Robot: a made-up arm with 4 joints. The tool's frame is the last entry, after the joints. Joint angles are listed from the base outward. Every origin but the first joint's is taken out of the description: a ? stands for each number. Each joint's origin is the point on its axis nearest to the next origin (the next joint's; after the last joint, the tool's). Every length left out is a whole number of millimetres.
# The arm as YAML. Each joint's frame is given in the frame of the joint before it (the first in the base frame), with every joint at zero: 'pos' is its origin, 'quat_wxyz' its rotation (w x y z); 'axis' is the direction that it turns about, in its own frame. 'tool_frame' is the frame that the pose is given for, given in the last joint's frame.
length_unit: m
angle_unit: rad
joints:
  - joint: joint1
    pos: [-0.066, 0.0, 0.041]
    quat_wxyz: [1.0, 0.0, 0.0, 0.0]
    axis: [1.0, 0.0, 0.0]
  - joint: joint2
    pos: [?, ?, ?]
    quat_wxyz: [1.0, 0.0, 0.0, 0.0]
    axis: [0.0, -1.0, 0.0]
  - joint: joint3
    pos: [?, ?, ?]
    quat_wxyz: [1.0, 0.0, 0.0, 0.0]
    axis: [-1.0, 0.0, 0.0]
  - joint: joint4
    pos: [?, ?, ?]
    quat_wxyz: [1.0, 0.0, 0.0, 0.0]
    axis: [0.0, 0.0, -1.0]
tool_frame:
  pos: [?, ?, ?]
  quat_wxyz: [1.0, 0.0, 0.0, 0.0]
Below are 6 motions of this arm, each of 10 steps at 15 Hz.
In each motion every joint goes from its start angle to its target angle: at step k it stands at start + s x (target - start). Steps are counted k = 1, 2, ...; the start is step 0. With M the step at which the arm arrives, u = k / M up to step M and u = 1 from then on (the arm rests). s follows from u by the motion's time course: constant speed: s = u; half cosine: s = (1 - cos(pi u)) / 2; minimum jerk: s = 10 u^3 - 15 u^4 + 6 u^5.
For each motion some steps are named. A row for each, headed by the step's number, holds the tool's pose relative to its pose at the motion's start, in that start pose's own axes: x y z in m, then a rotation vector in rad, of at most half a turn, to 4 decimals.
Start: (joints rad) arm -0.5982 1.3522 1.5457 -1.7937
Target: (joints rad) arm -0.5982 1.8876 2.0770 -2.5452
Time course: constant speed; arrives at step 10
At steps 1, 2, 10:
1: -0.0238 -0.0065 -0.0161 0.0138 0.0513 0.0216
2: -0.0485 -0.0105 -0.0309 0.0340 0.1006 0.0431
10: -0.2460 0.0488 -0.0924 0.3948 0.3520 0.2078

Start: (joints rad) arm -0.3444 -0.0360 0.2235 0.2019
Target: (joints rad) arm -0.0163 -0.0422 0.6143 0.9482
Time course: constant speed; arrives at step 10
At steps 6, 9, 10:
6: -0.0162 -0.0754 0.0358 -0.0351 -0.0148 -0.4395
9: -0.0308 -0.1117 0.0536 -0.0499 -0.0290 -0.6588
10: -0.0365 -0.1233 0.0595 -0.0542 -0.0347 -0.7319

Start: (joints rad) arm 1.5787 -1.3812 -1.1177 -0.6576
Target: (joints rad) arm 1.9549 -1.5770 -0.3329 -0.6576
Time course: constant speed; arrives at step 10
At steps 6, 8, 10:
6: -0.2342 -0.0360 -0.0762 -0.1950 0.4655 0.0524
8: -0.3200 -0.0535 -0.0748 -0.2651 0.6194 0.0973
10: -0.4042 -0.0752 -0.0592 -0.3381 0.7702 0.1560

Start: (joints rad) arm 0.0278 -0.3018 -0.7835 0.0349
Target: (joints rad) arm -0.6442 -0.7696 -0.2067 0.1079
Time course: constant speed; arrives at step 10
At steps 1, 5, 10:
1: 0.0030 -0.0609 -0.0313 -0.1220 0.0147 -0.0550
5: -0.0154 -0.3183 -0.0841 -0.5996 0.0737 -0.2862
10: -0.1051 -0.5950 -0.0038 -1.1619 0.1599 -0.6051

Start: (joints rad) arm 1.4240 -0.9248 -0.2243 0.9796
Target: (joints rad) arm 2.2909 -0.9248 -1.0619 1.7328
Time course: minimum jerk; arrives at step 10
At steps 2, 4, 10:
2: -0.0342 -0.0019 0.0140 0.0341 0.0716 -0.0047
4: -0.1764 -0.0370 0.1013 0.1265 0.4179 -0.0280
10: -0.3314 -0.2981 0.4664 -0.1488 1.3625 -0.0379

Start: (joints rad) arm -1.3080 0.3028 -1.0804 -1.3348
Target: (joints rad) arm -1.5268 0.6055 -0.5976 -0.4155
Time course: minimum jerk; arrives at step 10
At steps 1, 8, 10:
1: -0.0023 -0.0010 -0.0019 -0.0021 0.0056 -0.0053
8: -0.2792 -0.1561 -0.0860 -0.4963 0.4294 -0.5584
10: -0.2952 -0.1674 -0.0823 -0.5408 0.4393 -0.5888

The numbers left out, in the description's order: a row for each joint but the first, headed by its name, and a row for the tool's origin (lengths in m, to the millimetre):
joint2: 0.0 0.216 0.084
joint3: 0.049 0.0 -0.079
joint4: 0.0 0.196 -0.34
tool: 0.117 -0.016 0.0

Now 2 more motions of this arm.
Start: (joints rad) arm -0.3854 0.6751 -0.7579 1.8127
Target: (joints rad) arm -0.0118 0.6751 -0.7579 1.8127
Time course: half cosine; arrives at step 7
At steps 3, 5, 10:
3: -0.0591 0.0340 0.0345 0.0334 0.1250 -0.0659
5: -0.1153 0.0736 0.0812 0.0698 0.2611 -0.1377
10: -0.1372 0.0919 0.1047 0.0860 0.3216 -0.1696

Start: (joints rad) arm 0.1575 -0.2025 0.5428 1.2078
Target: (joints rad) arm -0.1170 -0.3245 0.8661 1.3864
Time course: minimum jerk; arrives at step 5
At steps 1, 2, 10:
1: 0.0081 -0.0071 -0.0060 -0.0192 -0.0294 -0.0094
2: 0.0456 -0.0397 -0.0274 -0.1021 -0.1632 -0.0507
10: 0.1453 -0.1264 -0.0422 -0.2943 -0.5286 -0.1488

